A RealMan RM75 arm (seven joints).
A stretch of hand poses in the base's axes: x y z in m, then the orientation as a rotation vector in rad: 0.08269 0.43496 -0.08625 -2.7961 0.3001 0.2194; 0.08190 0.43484 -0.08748 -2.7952 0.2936 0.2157; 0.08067 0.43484 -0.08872 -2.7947 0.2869 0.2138; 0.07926 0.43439 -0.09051 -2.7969 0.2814 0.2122; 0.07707 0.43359 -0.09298 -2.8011 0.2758 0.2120; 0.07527 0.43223 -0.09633 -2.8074 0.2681 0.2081; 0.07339 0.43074 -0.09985 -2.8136 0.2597 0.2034; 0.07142 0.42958 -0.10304 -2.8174 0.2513 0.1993; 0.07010 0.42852 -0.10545 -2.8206 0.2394 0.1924
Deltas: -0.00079 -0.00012 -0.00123 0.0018 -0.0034 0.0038; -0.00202 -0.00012 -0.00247 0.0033 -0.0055 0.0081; -0.00343 -0.00057 -0.00426 0.0019 -0.0072 0.0120; -0.00562 -0.00137 -0.00673 -0.0015 -0.0079 0.0163; -0.00742 -0.00273 -0.01008 -0.0067 -0.0112 0.0219; -0.00930 -0.00422 -0.01360 -0.0117 -0.0152 0.0279; -0.01127 -0.00538 -0.01679 -0.0144 -0.0189 0.0336; -0.01259 -0.00644 -0.01920 -0.0161 -0.0249 0.0413
